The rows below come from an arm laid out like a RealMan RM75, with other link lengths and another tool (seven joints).
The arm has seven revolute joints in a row. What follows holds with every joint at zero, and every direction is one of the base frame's.
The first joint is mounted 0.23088 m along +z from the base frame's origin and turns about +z.
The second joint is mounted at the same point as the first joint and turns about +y.
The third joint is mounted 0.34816 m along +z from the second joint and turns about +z.
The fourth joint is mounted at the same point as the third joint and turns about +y.
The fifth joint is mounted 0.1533 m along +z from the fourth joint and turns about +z.
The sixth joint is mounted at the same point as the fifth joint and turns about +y.
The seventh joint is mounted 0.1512 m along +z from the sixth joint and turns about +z.
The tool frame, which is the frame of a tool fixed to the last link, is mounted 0.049 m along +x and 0.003 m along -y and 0.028 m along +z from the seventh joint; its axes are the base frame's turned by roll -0.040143, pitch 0 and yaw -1.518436 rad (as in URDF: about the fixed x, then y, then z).
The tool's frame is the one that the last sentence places.
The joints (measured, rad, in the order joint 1, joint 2, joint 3, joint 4, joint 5, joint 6, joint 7), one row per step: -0.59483, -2.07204, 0.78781, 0.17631, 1.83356, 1.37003, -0.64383; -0.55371, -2.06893, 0.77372, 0.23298, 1.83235, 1.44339, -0.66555; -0.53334, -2.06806, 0.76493, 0.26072, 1.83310, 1.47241, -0.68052; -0.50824, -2.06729, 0.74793, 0.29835, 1.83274, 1.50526, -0.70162; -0.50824, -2.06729, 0.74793, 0.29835, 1.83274, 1.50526, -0.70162; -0.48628, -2.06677, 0.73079, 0.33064, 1.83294, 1.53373, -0.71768; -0.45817, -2.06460, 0.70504, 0.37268, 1.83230, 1.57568, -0.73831; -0.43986, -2.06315, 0.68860, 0.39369, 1.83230, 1.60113, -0.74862; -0.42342, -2.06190, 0.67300, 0.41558, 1.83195, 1.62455, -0.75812; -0.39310, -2.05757, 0.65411, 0.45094, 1.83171, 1.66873, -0.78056; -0.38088, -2.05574, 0.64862, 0.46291, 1.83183, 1.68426, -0.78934; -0.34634, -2.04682, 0.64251, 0.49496, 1.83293, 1.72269, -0.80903; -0.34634, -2.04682, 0.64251, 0.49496, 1.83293, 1.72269, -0.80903; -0.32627, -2.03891, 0.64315, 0.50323, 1.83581, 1.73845, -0.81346; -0.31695, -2.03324, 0.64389, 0.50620, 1.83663, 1.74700, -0.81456; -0.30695, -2.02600, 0.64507, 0.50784, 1.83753, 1.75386, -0.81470
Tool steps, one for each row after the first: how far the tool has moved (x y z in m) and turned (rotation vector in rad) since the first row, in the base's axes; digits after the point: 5 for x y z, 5 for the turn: -0.00372, -0.00860, 0.01388, 0.01079, -0.04335, -0.00719; -0.00647, -0.01236, 0.02006, 0.01650, -0.05998, -0.00357; -0.01011, -0.01571, 0.02867, 0.03078, -0.08007, 0.00505; -0.01011, -0.01571, 0.02867, 0.03078, -0.08007, 0.00505; -0.01344, -0.01901, 0.03625, 0.04508, -0.09629, 0.01157; -0.01763, -0.02373, 0.04753, 0.06527, -0.11918, 0.01751; -0.02078, -0.02764, 0.05400, 0.07622, -0.13327, 0.02325; -0.02351, -0.03113, 0.06022, 0.08821, -0.14450, 0.02652; -0.02880, -0.03923, 0.07051, 0.09636, -0.16304, 0.03393; -0.03114, -0.04275, 0.07396, 0.09742, -0.16879, 0.03839; -0.03870, -0.05334, 0.08287, 0.09659, -0.17270, 0.04702; -0.03870, -0.05334, 0.08287, 0.09659, -0.17270, 0.04702; -0.04435, -0.06004, 0.08672, 0.09262, -0.16900, 0.05497; -0.04723, -0.06329, 0.08919, 0.09086, -0.16655, 0.05743; -0.05082, -0.06659, 0.09194, 0.08978, -0.16182, 0.06139
